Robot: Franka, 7 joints.
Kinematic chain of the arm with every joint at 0, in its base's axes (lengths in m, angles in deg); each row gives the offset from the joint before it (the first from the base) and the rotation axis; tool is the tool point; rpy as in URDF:
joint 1: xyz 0 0 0.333 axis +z
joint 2: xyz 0 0 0 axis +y
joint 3: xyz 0 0 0.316 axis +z
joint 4: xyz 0.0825 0 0 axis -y
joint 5: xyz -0.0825 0 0.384 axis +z
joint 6: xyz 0 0 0 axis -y
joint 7: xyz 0.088 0 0 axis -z
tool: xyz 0 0 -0.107 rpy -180 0 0
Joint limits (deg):
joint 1: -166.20..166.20
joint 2: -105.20..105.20
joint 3: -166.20..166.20
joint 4: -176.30..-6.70
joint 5: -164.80..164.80
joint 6: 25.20..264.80
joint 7: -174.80..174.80
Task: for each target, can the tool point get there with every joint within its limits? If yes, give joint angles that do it. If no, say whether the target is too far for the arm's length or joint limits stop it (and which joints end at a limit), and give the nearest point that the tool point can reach.
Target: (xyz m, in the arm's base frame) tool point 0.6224 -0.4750 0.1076
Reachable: yes | joints -47.55 72.28 14.03 -54.40 47.26 125.99 -71.54
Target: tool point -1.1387 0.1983 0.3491
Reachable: no: too far | nearest point -0.8451 0.1472 0.3449 | short by 0.298 m
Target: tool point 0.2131 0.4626 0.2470
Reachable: yes | joints 79.94 24.83 -29.48 -131.25 108.35 67.97 19.60
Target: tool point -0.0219 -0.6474 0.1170
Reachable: yes | joints -93.80 57.93 -4.83 -101.31 -28.66 220.18 54.14
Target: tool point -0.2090 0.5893 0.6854
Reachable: yes | joints -140.89 -20.44 -91.18 -94.88 -128.00 106.49 73.71
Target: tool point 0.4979 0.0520 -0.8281
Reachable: no: too far | nearest point 0.3941 0.0412 -0.3486 | short by 0.491 m
